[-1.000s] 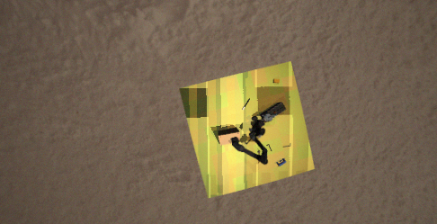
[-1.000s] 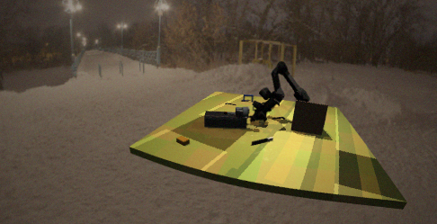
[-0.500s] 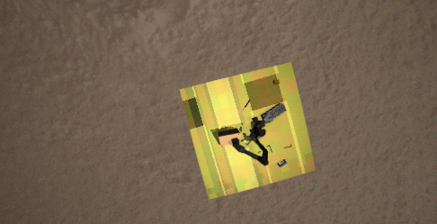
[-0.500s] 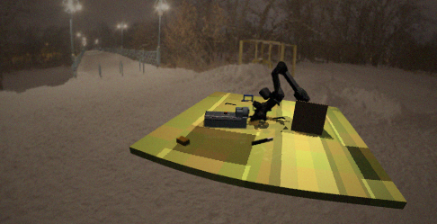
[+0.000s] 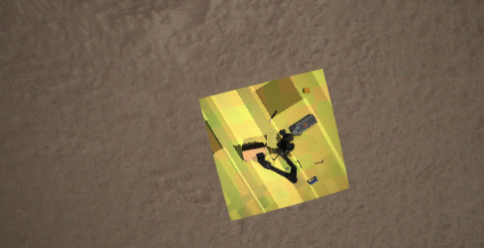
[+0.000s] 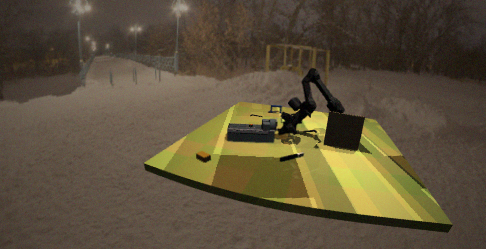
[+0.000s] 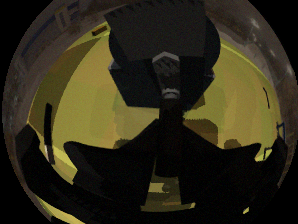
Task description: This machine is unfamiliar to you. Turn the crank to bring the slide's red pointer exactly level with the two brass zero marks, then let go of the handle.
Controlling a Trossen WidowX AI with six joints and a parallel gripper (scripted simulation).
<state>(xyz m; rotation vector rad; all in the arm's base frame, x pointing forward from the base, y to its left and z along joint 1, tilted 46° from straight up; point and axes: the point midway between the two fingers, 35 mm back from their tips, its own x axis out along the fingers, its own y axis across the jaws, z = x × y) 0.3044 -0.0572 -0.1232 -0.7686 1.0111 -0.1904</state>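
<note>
Now: the crank handle 30 mm above my gripper tip and 20 mm behind it. From my gripper tip the other things lie so: black stick 210 mm to the left, 100 mm behind, 20 mm below; red pointer 160 mm ahead, 50 mm above, 40 mm to the left; grey block 140 mm to the right, 70 mm behind.
</note>
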